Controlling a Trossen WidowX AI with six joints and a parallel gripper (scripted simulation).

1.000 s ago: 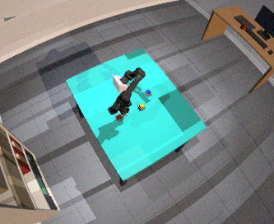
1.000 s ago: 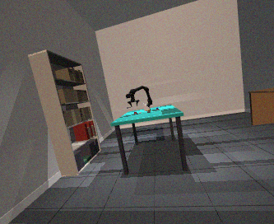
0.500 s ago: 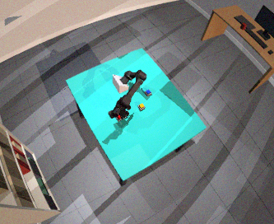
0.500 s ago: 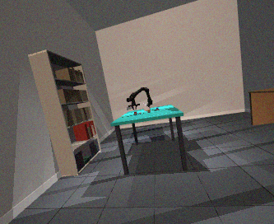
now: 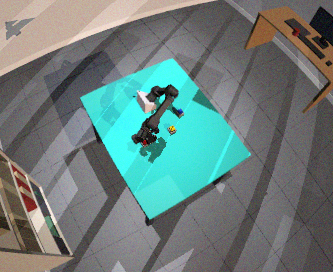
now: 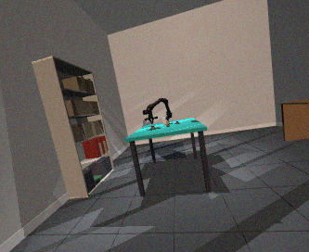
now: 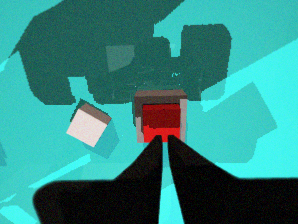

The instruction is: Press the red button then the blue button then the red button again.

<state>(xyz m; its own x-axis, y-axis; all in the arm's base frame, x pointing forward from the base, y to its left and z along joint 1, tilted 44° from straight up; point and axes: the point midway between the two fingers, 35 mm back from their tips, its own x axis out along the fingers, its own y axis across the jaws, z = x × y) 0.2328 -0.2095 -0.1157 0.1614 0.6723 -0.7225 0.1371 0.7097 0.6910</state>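
The red button lies 3 cm below my gripper tip. Also, from my gripper tip: white block: 8 cm to the left, 5 cm below; yellow button: 4 cm ahead, 22 cm to the left, 3 cm below; blue button: 4 cm behind, 37 cm to the left, 3 cm below.
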